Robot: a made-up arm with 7 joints. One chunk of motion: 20 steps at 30 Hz.
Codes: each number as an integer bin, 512 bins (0 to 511) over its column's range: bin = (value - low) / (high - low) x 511, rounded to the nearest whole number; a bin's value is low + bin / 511 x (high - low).
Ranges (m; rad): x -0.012..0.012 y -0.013..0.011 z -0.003..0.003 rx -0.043..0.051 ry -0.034..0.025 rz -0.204..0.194
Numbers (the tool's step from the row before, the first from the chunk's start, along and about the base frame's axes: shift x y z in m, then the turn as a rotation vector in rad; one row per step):
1: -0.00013 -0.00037 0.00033 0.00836 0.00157 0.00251
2: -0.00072 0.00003 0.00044 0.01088 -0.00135 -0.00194
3: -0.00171 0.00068 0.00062 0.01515 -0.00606 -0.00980
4: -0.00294 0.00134 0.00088 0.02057 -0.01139 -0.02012
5: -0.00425 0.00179 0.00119 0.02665 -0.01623 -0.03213
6: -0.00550 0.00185 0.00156 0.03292 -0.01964 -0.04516
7: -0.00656 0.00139 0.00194 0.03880 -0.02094 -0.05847
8: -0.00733 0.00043 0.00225 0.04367 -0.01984 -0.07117
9: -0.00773 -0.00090 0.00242 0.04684 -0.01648 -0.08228
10: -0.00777 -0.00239 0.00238 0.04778 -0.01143 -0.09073
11: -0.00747 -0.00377 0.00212 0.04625 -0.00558 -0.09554
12: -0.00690 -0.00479 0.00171 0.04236 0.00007 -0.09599
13: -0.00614 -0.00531 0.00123 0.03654 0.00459 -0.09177
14: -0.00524 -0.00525 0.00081 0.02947 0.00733 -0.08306
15: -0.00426 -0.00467 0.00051 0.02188 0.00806 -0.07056
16: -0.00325 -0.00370 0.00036 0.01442 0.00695 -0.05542
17: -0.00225 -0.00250 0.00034 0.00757 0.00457 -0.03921
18: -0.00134 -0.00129 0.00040 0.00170 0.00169 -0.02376
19: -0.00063 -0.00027 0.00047 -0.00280 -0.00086 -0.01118
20: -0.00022 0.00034 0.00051 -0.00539 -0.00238 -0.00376
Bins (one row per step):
1: 253 269 284 279 308 265
2: 240 277 293 293 283 259
3: 219 291 308 316 242 249
4: 193 305 330 346 196 236
5: 165 315 357 379 154 221
6: 138 316 388 413 124 204
7: 116 306 421 445 113 187
8: 99 286 447 471 123 171
9: 91 258 462 488 152 156
10: 90 226 458 493 195 145
11: 96 197 436 485 246 139
12: 109 175 401 464 295 139
13: 125 164 360 432 334 144
14: 144 165 324 394 358 155
15: 165 177 299 353 364 171
16: 186 198 286 312 355 191
17: 208 224 284 275 334 212
18: 227 249 290 243 309 231
19: 242 271 296 219 287 248
20: 251 284 299 204 274 257

